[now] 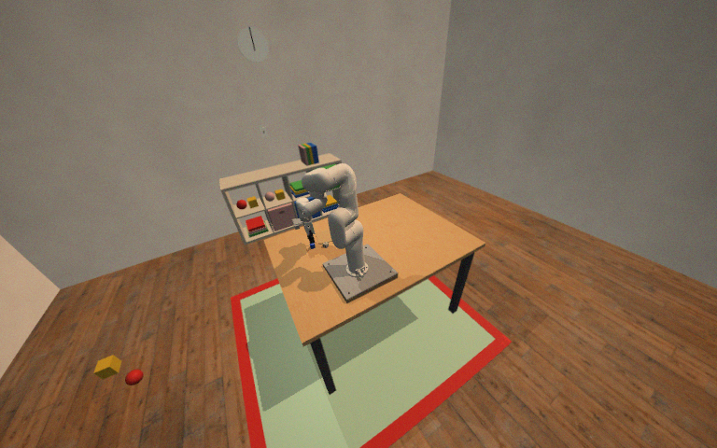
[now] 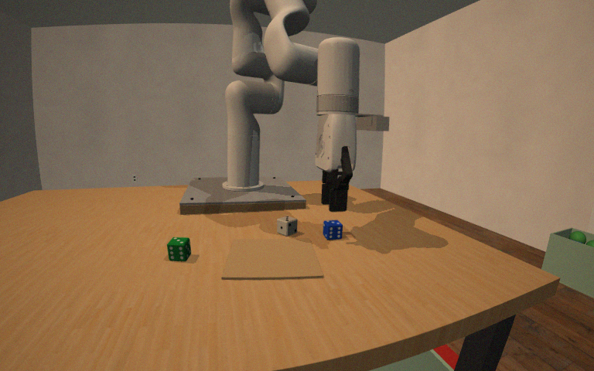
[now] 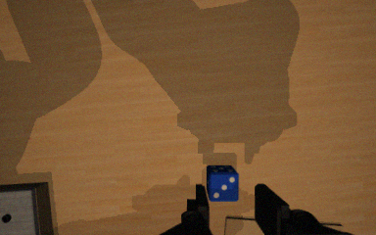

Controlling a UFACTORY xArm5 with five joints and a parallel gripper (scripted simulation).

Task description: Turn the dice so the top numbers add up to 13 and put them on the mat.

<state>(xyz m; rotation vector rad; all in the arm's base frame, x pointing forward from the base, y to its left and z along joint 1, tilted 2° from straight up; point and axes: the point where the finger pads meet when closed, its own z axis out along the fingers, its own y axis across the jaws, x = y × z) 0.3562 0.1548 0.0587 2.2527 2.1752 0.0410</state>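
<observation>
Right now my hand is 60 mm above the blue die. Also, from my hand: green die (50 mm ahead, 270 mm to the right, 60 mm below); then white die (40 mm behind, 80 mm to the right, 60 mm below); then tan mat (70 mm ahead, 120 mm to the right, 80 mm below).
</observation>
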